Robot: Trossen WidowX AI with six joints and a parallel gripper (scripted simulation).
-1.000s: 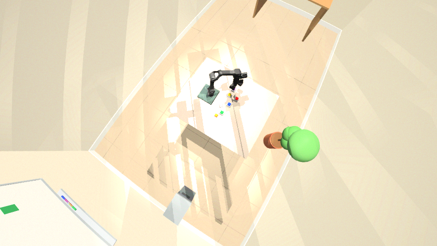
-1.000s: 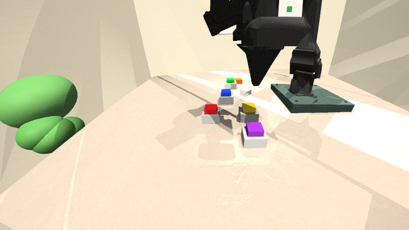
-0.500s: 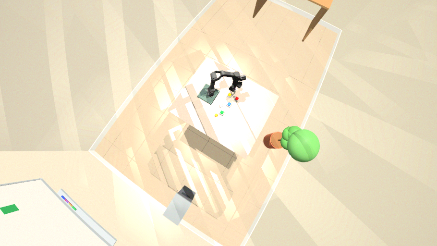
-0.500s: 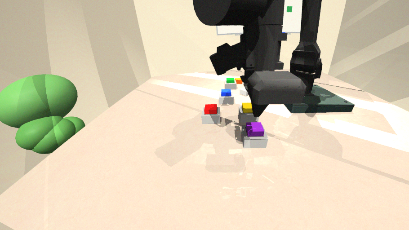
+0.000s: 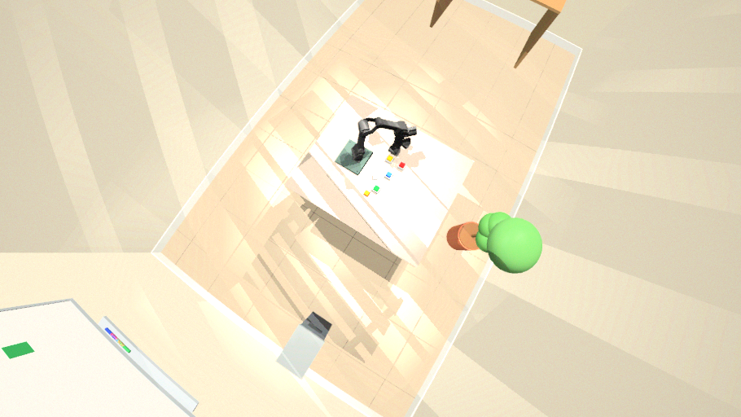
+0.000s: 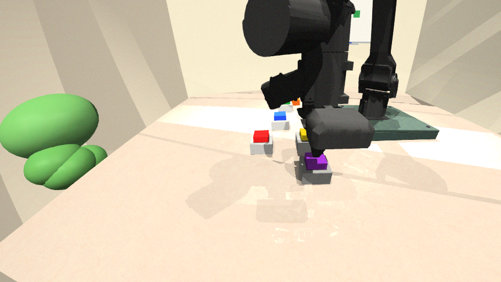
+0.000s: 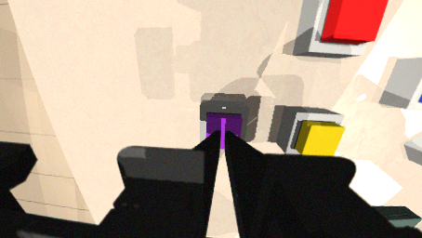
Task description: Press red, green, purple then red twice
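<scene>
Right now my gripper tip is 1 cm above the purple button. From my gripper tip the other things lie so: red button (9 cm ahead, 10 cm to the right, 1 cm below); blue button (3 cm ahead, 21 cm to the right, 1 cm below); yellow button (1 cm behind, 9 cm to the right, 1 cm below).
</scene>
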